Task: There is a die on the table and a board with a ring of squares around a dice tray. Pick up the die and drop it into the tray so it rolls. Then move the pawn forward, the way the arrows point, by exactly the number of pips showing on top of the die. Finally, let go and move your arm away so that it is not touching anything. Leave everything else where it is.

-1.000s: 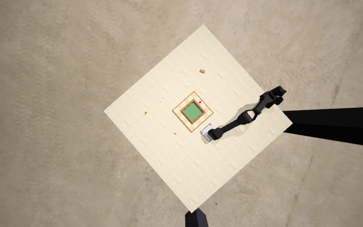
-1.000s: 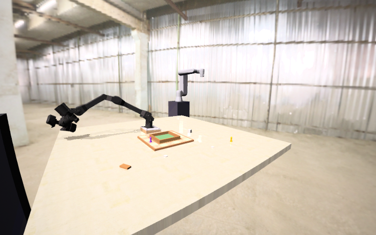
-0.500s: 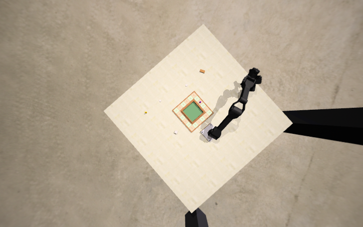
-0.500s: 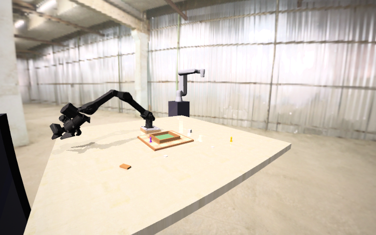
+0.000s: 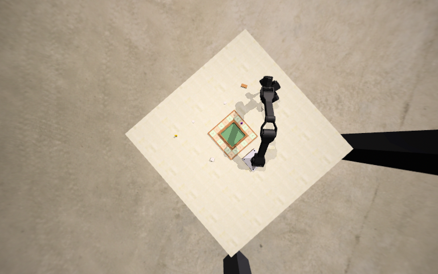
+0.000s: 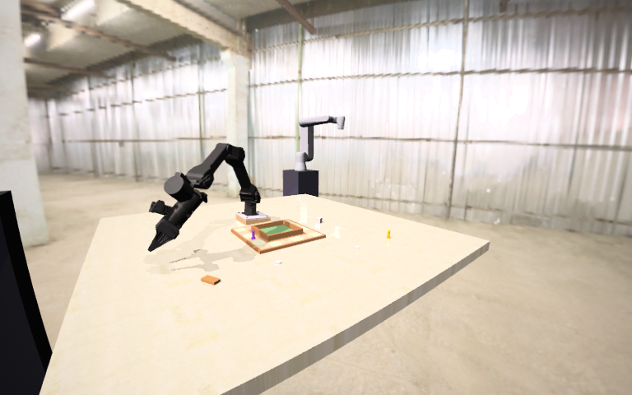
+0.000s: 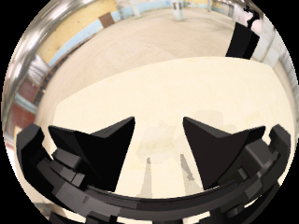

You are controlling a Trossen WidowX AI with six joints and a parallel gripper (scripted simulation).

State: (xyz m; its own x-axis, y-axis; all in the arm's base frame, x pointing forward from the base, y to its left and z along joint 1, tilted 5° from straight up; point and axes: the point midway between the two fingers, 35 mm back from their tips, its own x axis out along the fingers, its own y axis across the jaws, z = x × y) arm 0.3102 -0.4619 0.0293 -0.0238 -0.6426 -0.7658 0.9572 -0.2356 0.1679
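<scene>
Right now my gripper tip is 710 mm to the right of the white die, 60 mm past it and 50 mm above it. Also, from my gripper tip: orange block (170 mm ahead, 120 mm to the left, 60 mm below); then green tray (460 mm to the left, 60 mm below, 40 mm behind); then purple pawn (350 mm to the left, 40 mm below, 30 mm behind).
</scene>
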